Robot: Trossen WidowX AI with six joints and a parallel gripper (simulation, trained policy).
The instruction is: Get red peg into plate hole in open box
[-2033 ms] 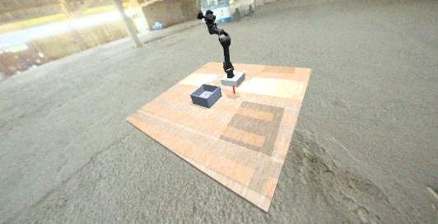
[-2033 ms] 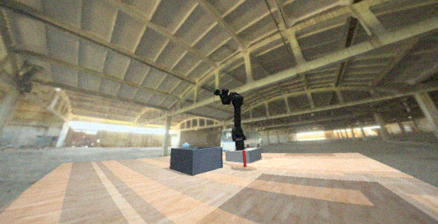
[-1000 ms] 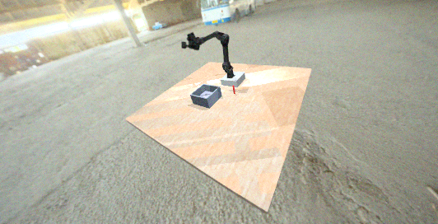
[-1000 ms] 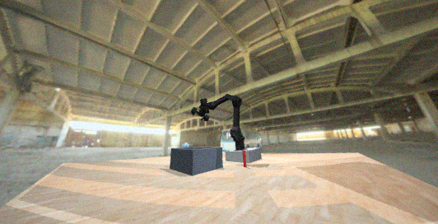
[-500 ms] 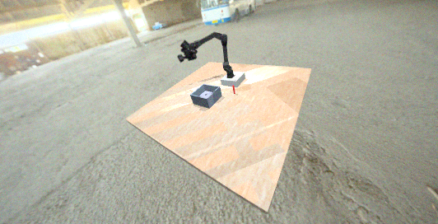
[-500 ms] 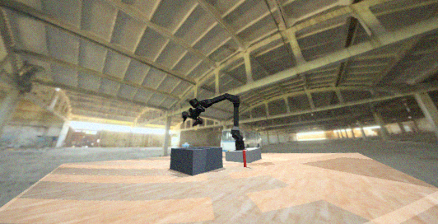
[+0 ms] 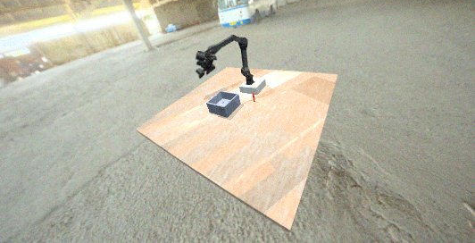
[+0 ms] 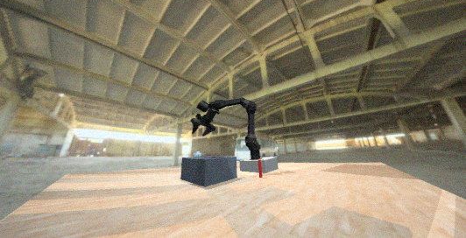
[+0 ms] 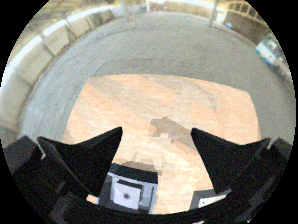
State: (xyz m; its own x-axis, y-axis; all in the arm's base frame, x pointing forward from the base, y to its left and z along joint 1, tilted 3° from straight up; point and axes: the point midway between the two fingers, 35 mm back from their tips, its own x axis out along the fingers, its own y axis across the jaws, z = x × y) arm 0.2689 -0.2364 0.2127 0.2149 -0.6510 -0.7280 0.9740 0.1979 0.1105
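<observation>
Right now the red peg is 120 mm behind my gripper tip, 400 mm to the left of it and 190 mm below it. The rest, counted from my gripper tip: dark box 50 mm ahead, 230 mm to the left, 210 mm below; grey plate 50 mm ahead, 230 mm to the left, 190 mm below.
</observation>
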